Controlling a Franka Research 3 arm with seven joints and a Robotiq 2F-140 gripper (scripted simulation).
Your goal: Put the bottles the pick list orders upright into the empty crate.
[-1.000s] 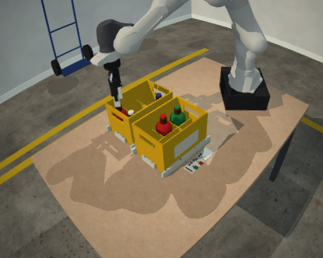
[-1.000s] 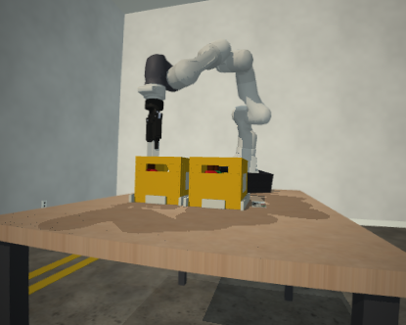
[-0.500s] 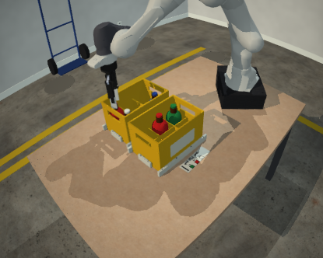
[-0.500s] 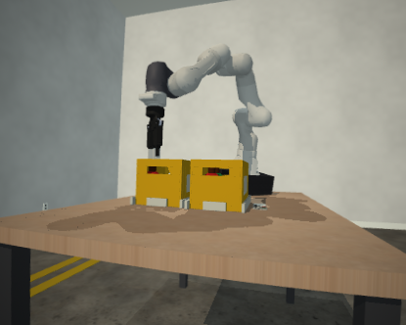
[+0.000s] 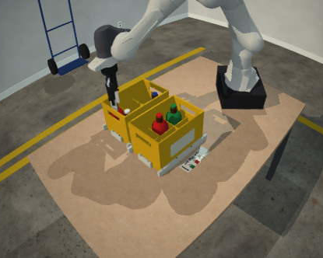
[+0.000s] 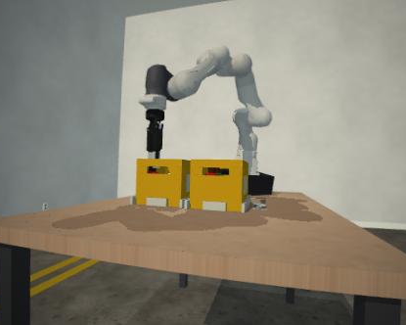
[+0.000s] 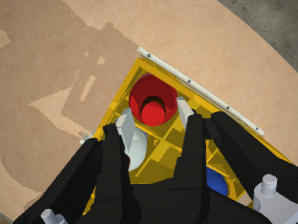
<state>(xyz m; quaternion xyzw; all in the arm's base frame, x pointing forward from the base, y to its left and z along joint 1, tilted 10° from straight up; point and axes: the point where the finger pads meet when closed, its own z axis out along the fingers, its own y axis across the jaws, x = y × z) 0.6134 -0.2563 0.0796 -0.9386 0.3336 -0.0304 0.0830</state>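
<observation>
My gripper is now 90 mm to the right of the white-capped bottle, 80 mm above it and 10 mm past it. From my hand the other things lie so: red-label bottle: 210 mm to the left, 100 mm behind, 80 mm below; then blue-label bottle: 180 mm behind, 80 mm below, 70 mm to the left; then green bottle: 200 mm to the left, 180 mm behind, 80 mm below.
</observation>
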